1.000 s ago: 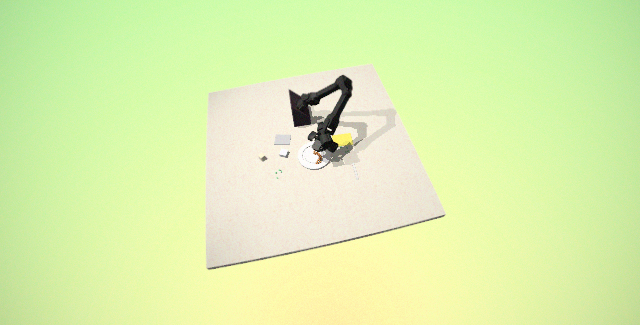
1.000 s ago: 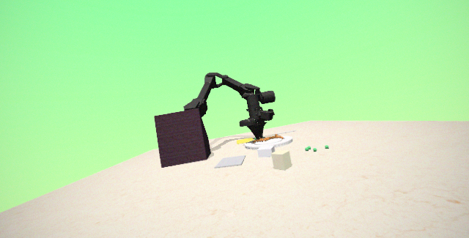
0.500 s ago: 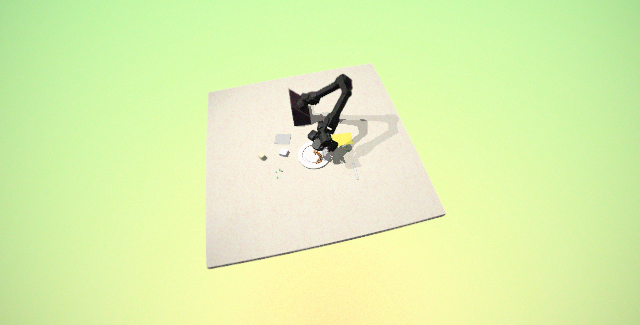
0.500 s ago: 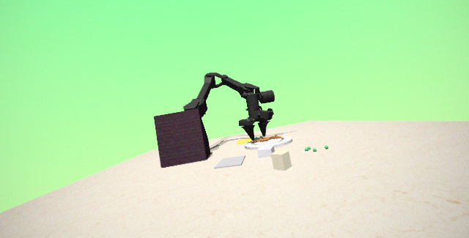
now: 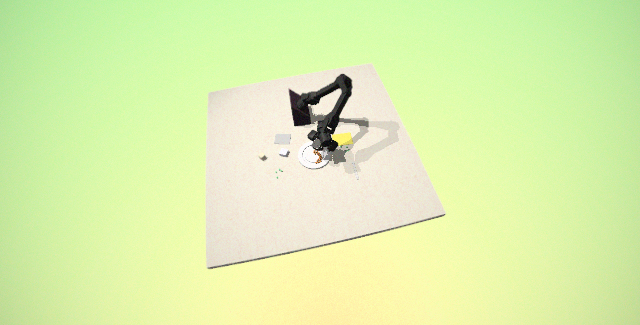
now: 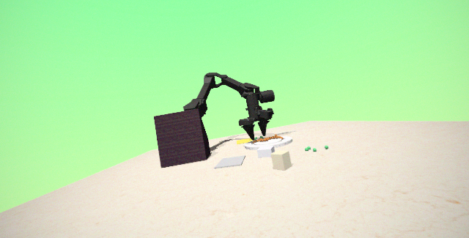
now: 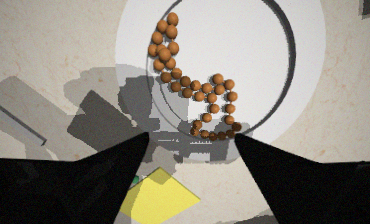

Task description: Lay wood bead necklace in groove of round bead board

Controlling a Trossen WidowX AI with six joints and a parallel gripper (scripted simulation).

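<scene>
The round white bead board lies 30 mm ahead of my gripper tip, 60 mm to the right of it and 10 mm below it. Round my gripper tip: thin white strip: 170 mm ahead, 160 mm to the left, 20 mm below; yellow card: 60 mm behind, 130 mm to the left, 20 mm below; grey flat plate: 130 mm behind, 240 mm to the right, 20 mm below.
</scene>
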